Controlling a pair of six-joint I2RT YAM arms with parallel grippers.
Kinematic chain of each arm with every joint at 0, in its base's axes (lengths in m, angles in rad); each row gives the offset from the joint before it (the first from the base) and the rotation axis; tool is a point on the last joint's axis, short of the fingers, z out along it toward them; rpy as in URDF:
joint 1: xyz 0 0 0.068 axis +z
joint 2: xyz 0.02 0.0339 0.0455 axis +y
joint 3: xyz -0.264 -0.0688 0 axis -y
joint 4: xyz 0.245 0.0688 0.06 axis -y
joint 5: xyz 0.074 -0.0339 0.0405 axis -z
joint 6: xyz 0.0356 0 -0.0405 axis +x
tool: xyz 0 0 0 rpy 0 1.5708 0
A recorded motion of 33 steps. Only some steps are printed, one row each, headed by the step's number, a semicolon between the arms.
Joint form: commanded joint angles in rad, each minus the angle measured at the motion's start. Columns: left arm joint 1, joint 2, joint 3, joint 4, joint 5, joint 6; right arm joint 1, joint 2, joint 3, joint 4, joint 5, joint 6.
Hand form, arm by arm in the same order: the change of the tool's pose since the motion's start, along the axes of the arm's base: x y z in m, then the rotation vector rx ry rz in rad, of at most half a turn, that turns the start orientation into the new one. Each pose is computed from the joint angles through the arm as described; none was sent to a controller.
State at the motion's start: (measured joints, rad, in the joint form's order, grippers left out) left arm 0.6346 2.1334 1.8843 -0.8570 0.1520 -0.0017; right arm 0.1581 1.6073 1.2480 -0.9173 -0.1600 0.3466
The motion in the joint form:
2: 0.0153 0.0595 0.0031 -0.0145 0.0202 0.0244; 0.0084 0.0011 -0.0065 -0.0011 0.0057 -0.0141
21: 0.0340 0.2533 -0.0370 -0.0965 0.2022 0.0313; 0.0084 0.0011 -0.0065 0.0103 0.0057 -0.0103
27: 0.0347 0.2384 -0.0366 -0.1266 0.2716 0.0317; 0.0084 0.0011 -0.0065 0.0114 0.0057 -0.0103
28: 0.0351 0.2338 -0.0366 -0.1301 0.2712 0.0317; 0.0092 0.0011 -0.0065 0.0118 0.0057 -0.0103
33: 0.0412 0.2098 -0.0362 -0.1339 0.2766 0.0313; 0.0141 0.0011 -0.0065 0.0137 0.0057 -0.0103
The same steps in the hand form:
2: 0.0006 0.0084 -0.0261 -0.0468 0.0486 -0.0150; -0.0013 0.0022 -0.0022 -0.0104 0.0049 0.0201
21: -0.0053 0.0070 -0.1240 -0.3782 0.1863 -0.0504; -0.0001 0.0024 -0.0019 -0.0076 -0.0056 0.0165
27: -0.0066 0.0034 -0.1166 -0.4399 0.1548 -0.0668; 0.0000 0.0025 -0.0018 -0.0074 -0.0067 0.0165
28: -0.0071 0.0033 -0.1146 -0.4389 0.1541 -0.0665; 0.0000 0.0027 -0.0018 -0.0074 -0.0071 0.0173
33: -0.0092 0.0050 -0.1040 -0.4302 0.1340 -0.0641; -0.0001 0.0042 -0.0017 -0.0070 -0.0090 0.0222

